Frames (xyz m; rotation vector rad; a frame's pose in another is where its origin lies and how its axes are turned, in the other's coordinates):
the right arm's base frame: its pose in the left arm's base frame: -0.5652 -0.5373 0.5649 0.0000 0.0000 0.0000
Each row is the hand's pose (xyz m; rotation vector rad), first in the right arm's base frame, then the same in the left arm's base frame.
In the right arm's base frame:
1: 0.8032 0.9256 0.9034 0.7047 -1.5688 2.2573
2: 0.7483 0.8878 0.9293 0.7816 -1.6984 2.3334
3: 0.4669 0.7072 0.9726 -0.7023 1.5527 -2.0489
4: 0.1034 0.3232 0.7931 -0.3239 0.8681 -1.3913
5: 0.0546 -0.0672 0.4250 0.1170 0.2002 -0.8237
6: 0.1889 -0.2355 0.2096 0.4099 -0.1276 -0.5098
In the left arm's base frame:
1: 0.2380 0.3883 1.4683 0.7047 -1.5688 2.2573
2: 0.1831 0.3505 1.4942 0.7816 -1.6984 2.3334
3: -0.0983 0.1699 1.5375 -0.7023 1.5527 -2.0489
4: -0.4618 -0.2141 1.3580 -0.3239 0.8681 -1.3913
5: -0.5106 -0.6045 0.9899 0.1170 0.2002 -0.8237
6: -0.3763 -0.7728 0.7745 0.4099 -0.1276 -0.5098

